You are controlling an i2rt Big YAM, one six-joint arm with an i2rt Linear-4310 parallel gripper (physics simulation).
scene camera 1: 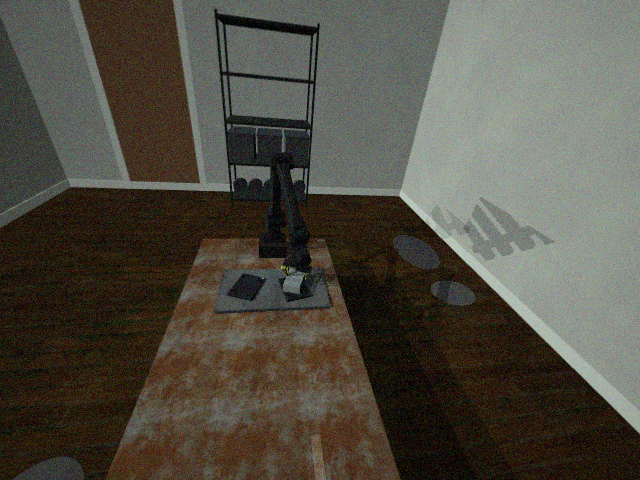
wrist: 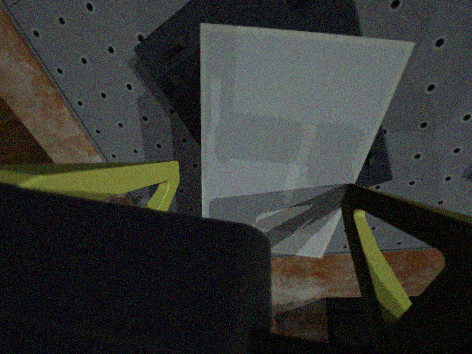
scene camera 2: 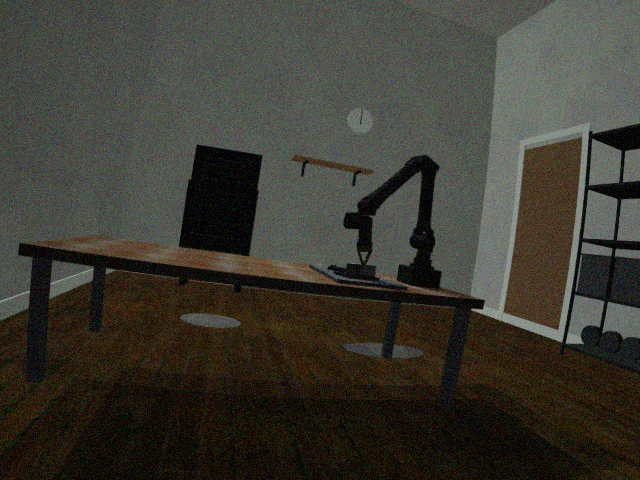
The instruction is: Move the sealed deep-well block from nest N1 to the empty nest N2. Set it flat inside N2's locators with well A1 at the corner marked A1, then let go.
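Frame: origin at the arm's base, x ahead, y left, z up, level; millimetres.
Seen in the pictures: gripper, fingertip midpoint: (scene camera 1: 296, 277) (wrist: 259, 182) (scene camera 2: 363, 265); arm's base, origin of the base link: (scene camera 1: 273, 238) (scene camera 2: 421, 268).
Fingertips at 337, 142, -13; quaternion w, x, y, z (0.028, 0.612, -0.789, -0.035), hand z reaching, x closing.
Offsets run from my fingertips to a thing's top centre, as dx, dy, dz. Level surfaces: height alone.
The pale sealed block @(+5, -10, +7) (scene camera 1: 294, 283) (scene camera 2: 360, 270) (wrist: 295, 85) rests over the dark nest N1 @(+20, -11, -35) (scene camera 1: 300, 297) (wrist: 167, 65). It looks turned relative to the nest's edges in the wrist view; whether it is fully seated is hard to tell. The other dark nest, N2 @(+21, -245, -35) (scene camera 1: 247, 286), is empty, to the left in scene camera 1. My gripper (scene camera 1: 295, 271) (scene camera 2: 364, 262) (wrist: 259, 182) is open and points down, with its fingertips close to the block's top level. The fingers stand either side of the block's near end and hold nothing. Well A1 and the corner mark cannot be made out.
Both nests are on a grey perforated board @(+12, -111, -56) (scene camera 1: 268, 304) (scene camera 2: 387, 283) (wrist: 102, 77) on the long table @(dz -70) (scene camera 1: 248, 377) (scene camera 2: 180, 258). The arm's base (scene camera 1: 271, 246) (scene camera 2: 419, 275) stands behind the board. A shelf rack (scene camera 1: 268, 122) stands by the back wall, away from the table.
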